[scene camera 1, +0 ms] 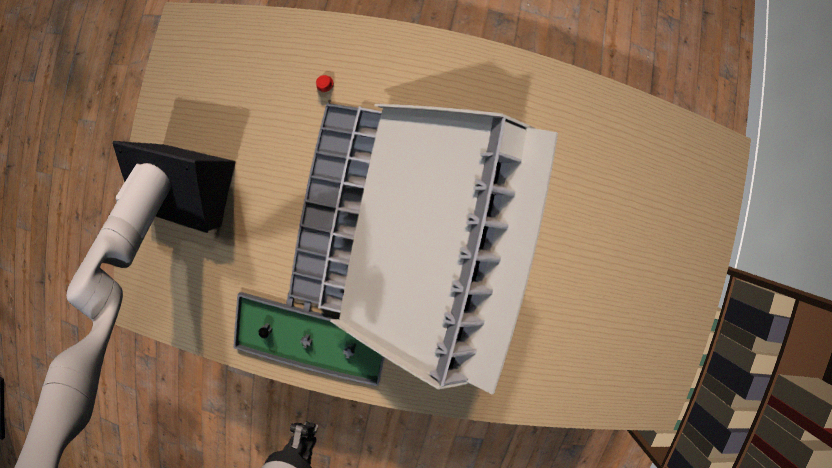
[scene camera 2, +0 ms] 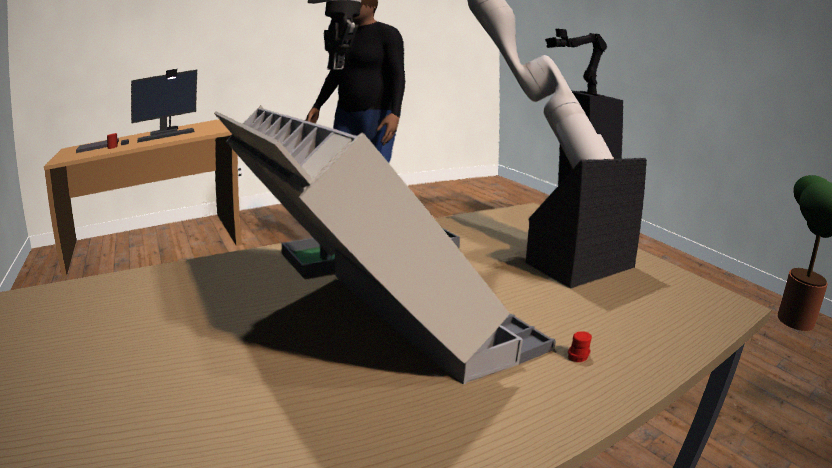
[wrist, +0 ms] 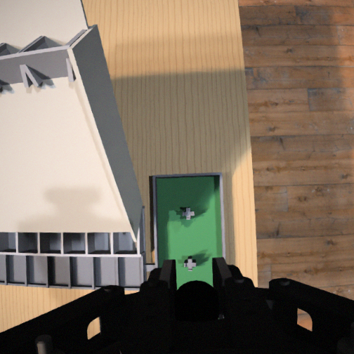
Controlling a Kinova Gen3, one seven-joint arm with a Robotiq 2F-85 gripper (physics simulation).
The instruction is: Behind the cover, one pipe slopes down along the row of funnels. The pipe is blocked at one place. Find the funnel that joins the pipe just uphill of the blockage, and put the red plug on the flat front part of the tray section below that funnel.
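Pixels of known places: gripper, fingertip midpoint: point(scene camera 1: 311, 430) point(scene camera 2: 335, 69); arm's base at its link origin: point(scene camera 1: 154, 178) point(scene camera 2: 599, 179).
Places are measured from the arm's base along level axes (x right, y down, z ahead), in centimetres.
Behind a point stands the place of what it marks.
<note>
The red plug point(scene camera 1: 324, 83) {x -29.4, y 15.6, z 26.6 cm} point(scene camera 2: 580, 346) {x -30.8, y 16.7, z 27.2 cm} stands on the table beside the end of the divided grey tray point(scene camera 1: 339, 119) {x -22.9, y 18.9, z 32.3 cm} point(scene camera 2: 535, 348) {x -25.9, y 17.9, z 32.6 cm} point(wrist: 105, 270). The large pale cover point(scene camera 1: 418, 215) {x -10.5, y -1.9, z 54.1 cm} point(scene camera 2: 401, 232) {x -29.7, y -4.2, z 55.5 cm} point(wrist: 50, 150) slopes above the tray and hides the pipe. The row of funnels point(scene camera 1: 478, 270) {x -6.0, y -8.5, z 65.8 cm} point(scene camera 2: 285, 130) {x -8.8, y -13.2, z 64.6 cm} runs along its raised top edge. My gripper point(scene camera 1: 303, 429) {x 26.8, y -20.3, z 48.4 cm} point(scene camera 2: 335, 65) {x 26.8, y -20.3, z 48.4 cm} point(wrist: 194, 274) is high up and shut on a black ball point(wrist: 196, 301), which shows between its fingers in the wrist view. The red plug does not show in the wrist view.
A green-floored tray point(scene camera 1: 247, 314) {x 26.0, y 19.2, z 25.1 cm} point(scene camera 2: 308, 253) {x 28.0, y 19.2, z 53.8 cm} point(wrist: 172, 240) lies at the other end of the grey tray. Another black ball point(scene camera 1: 264, 331) {x 26.4, y 14.4, z 31.1 cm} rests in it, beside two bare grey cross-shaped holders. The black arm pedestal point(scene camera 1: 206, 195) {x 0.1, y 4.9, z 12.2 cm} point(scene camera 2: 608, 221) {x -6.4, y 7.1, z 2.1 cm} stands on the table.
</note>
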